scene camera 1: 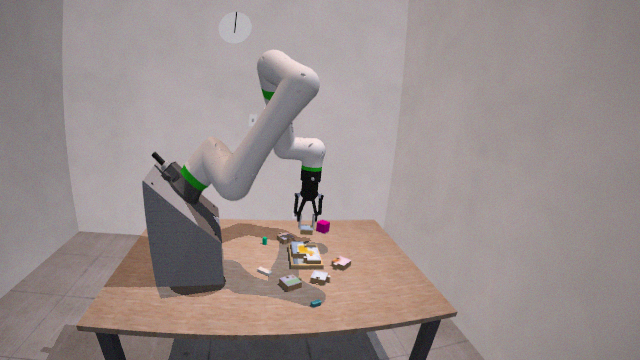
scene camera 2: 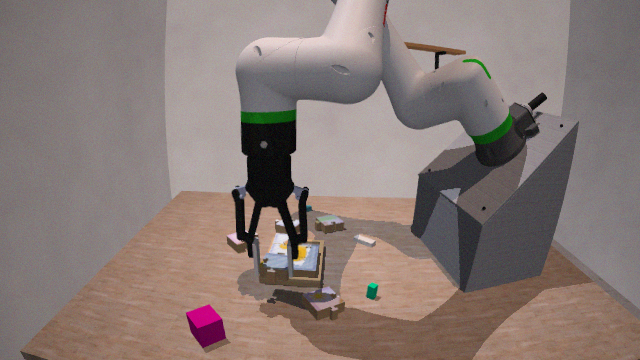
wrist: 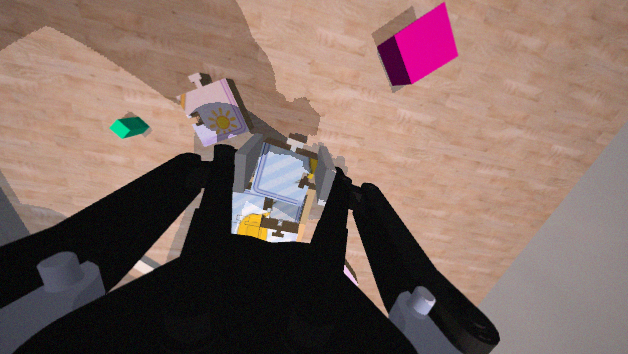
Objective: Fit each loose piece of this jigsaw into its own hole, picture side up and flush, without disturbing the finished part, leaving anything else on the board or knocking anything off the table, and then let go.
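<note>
My gripper [scene camera 1: 306, 226] [scene camera 2: 274, 270] [wrist: 289, 153] points down, shut on a light-blue striped corner piece [scene camera 1: 306, 230] [scene camera 2: 275, 261] [wrist: 280, 175], picture side up. It holds the piece raised, around the board's far end in scene camera 1; the exact height is unclear. The framed board [scene camera 1: 307, 266] [scene camera 2: 306, 282] [wrist: 308, 210] bears the finished part [scene camera 1: 306, 250] [wrist: 251, 226] with a yellow figure. Loose on the table lie a sun piece [scene camera 1: 285, 238] [scene camera 2: 324, 299] [wrist: 220, 112], a pink-orange piece [scene camera 1: 342, 262] [scene camera 2: 236, 241], a white piece [scene camera 1: 320, 277] and a green-lilac piece [scene camera 1: 290, 283] [scene camera 2: 329, 222].
A magenta cube [scene camera 1: 323, 226] [scene camera 2: 206, 326] [wrist: 425, 45] stands beyond the board in scene camera 1. A green block [scene camera 1: 265, 241] [scene camera 2: 372, 290] [wrist: 129, 127] and a white block [scene camera 1: 264, 271] [scene camera 2: 365, 240] lie on the robot base's side. A teal block [scene camera 1: 315, 303] lies towards the table's near edge.
</note>
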